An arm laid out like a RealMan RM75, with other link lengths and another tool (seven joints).
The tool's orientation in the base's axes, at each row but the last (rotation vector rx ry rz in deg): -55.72, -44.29, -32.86; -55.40, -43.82, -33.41; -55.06, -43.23, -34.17; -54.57, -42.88, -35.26; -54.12, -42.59, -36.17
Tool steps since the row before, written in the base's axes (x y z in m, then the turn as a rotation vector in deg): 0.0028, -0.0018, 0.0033, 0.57, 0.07, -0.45; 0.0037, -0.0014, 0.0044, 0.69, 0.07, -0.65; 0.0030, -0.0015, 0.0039, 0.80, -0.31, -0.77; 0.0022, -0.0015, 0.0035, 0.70, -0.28, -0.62; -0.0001, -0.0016, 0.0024, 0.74, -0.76, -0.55
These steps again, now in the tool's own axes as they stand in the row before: 0.0045, -0.0004, -0.0013, -0.02, 0.68, -0.27; 0.0059, -0.0001, -0.0008, -0.10, 0.87, -0.38; 0.0051, -0.0004, -0.0008, -0.09, 0.83, -0.79; 0.0043, -0.0007, -0.0007, -0.03, 0.70, -0.68; 0.0021, -0.0019, -0.0005, 0.12, 0.48, -1.09
